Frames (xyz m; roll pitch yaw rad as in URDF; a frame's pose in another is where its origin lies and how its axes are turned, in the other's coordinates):
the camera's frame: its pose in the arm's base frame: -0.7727 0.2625 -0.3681 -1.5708 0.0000 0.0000
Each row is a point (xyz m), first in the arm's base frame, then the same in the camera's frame.
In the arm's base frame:
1: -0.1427 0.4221 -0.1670
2: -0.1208 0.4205 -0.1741
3: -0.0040 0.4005 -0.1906
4: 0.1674 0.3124 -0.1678
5: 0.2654 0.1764 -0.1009
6: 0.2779 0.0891 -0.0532
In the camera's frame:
1: 0.6300 -0.2011 0.1596
2: 0.6519 -0.1940 0.1580
3: 0.7687 -0.1775 0.1380
4: 0.9401 -0.2003 0.0499
5: 1.0381 -0.2672 -0.0861
6: 1.0506 -0.3149 -0.1734

